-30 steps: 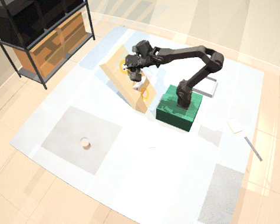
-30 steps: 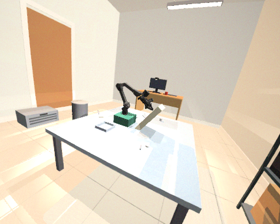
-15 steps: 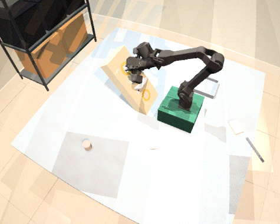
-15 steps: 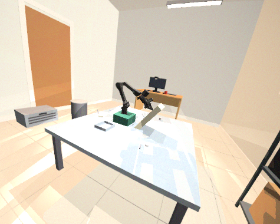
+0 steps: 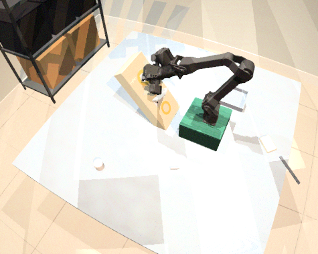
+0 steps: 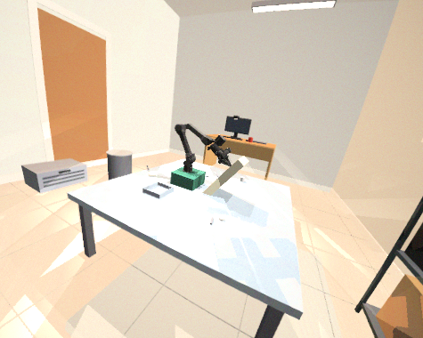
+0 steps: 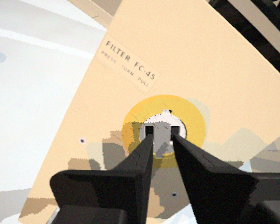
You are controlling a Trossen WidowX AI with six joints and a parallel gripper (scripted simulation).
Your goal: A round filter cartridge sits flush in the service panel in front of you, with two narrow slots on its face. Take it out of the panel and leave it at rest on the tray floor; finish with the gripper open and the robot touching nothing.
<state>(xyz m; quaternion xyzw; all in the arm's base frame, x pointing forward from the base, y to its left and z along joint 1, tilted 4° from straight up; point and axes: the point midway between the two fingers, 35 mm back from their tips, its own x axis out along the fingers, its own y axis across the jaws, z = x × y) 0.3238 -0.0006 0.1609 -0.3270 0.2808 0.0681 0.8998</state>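
Now: gripper tip 20 mm short of the round filter cartridge and 10 mm above it. From my gripper tip the other things lie so: cream service panel: 90 mm below, 30 mm behind; then flat card: 680 mm behind, 230 mm below, 40 mm to the right; then tray: 420 mm behind, 270 mm to the right, 230 mm below.
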